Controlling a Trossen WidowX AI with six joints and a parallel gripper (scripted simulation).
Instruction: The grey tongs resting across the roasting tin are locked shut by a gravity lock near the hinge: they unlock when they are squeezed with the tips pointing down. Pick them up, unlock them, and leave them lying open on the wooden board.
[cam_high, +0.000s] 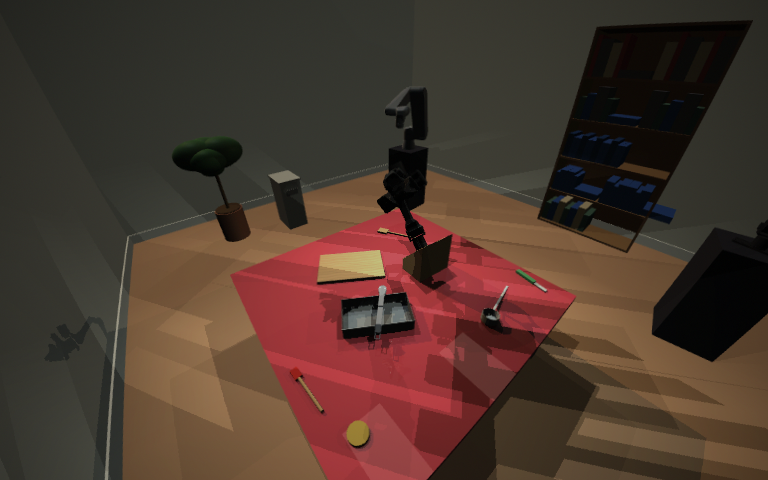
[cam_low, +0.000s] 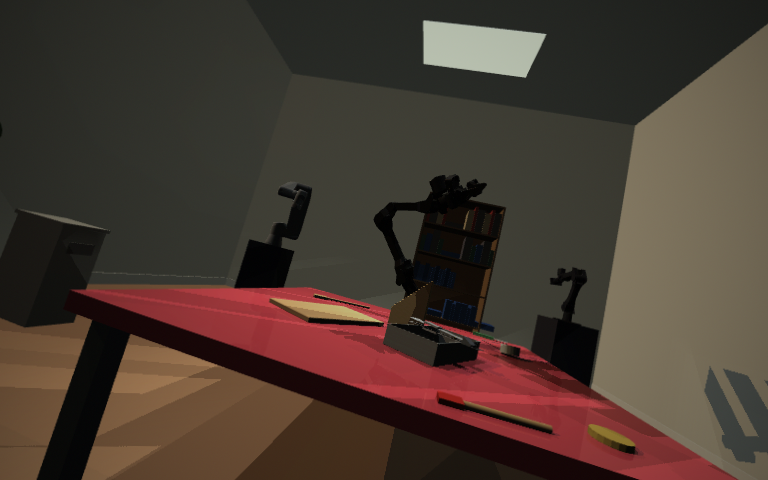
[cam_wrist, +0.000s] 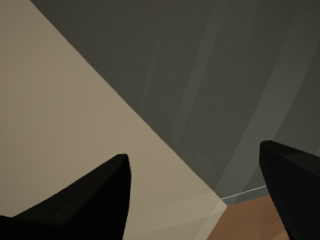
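The roasting tin lies 55 cm below my gripper tip, 7 cm ahead of it and 5 cm to the right of it. Also, from my gripper tip: red-headed spatula (57 cm below, 47 cm ahead, 3 cm to the right); then wooden board (57 cm below, 42 cm to the right, 9 cm behind).
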